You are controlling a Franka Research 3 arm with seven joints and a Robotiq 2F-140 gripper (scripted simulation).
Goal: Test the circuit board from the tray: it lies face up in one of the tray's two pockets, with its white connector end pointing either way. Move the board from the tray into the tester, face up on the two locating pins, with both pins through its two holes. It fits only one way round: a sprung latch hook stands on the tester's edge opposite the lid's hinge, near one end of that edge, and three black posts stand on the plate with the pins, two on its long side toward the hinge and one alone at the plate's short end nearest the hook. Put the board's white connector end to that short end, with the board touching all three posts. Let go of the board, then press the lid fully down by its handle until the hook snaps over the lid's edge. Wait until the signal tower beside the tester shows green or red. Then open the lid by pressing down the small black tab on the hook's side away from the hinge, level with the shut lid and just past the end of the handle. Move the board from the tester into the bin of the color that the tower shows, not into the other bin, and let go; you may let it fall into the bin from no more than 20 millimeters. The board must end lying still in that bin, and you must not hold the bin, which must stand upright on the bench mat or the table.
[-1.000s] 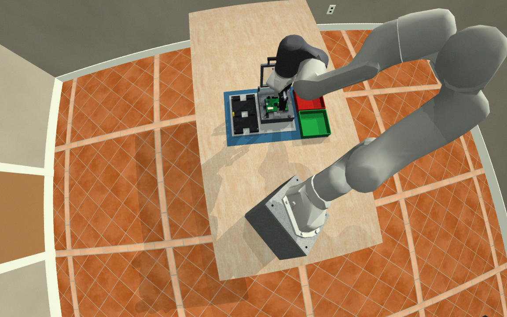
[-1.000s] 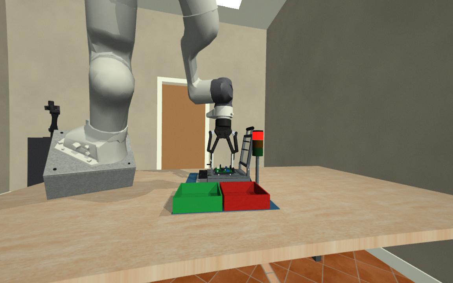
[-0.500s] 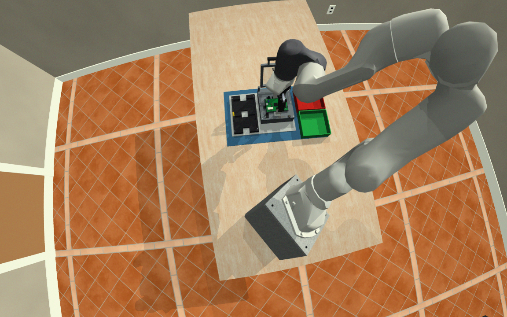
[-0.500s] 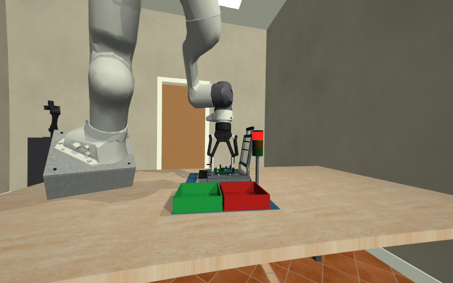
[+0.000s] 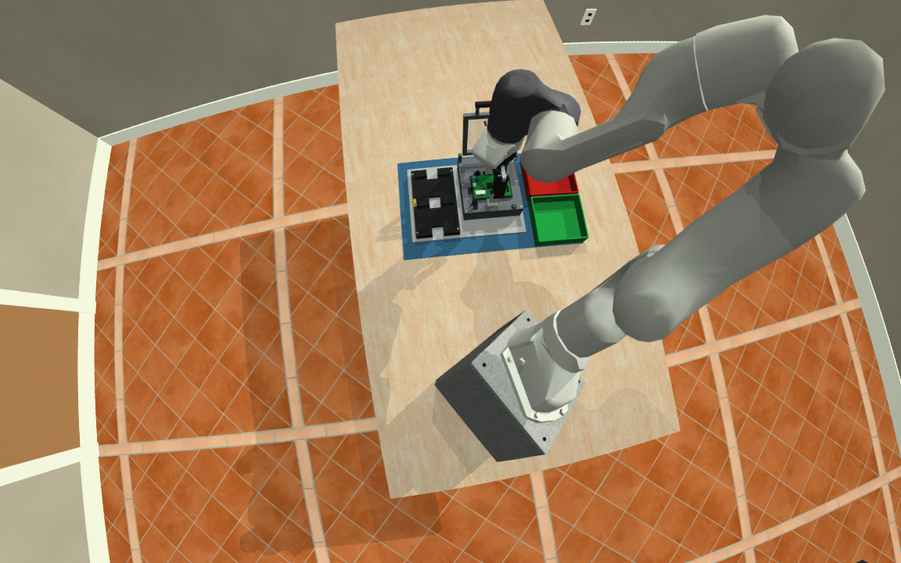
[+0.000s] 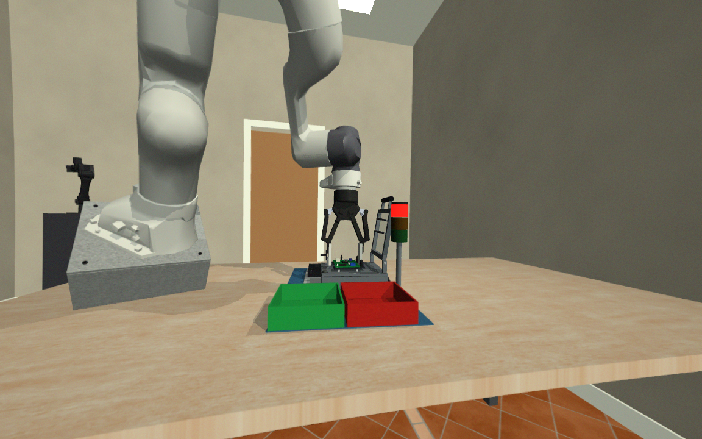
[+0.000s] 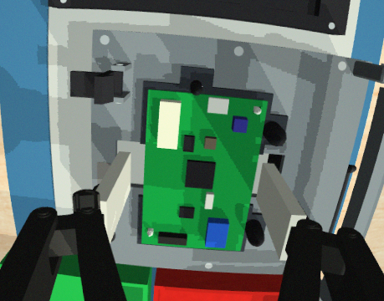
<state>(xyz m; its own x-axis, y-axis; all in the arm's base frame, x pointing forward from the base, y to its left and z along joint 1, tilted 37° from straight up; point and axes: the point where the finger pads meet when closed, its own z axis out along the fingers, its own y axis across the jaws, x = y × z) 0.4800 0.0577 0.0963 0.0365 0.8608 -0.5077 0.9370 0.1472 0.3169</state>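
Now: the green circuit board 2 cm below my hand. Round my hand: latch hook (6 cm behind, 6 cm to the left, 1 cm below); tester plate (1 cm ahead, 1 cm to the left, 2 cm below); tester lid (12 cm ahead, 1 cm to the right, 9 cm above).
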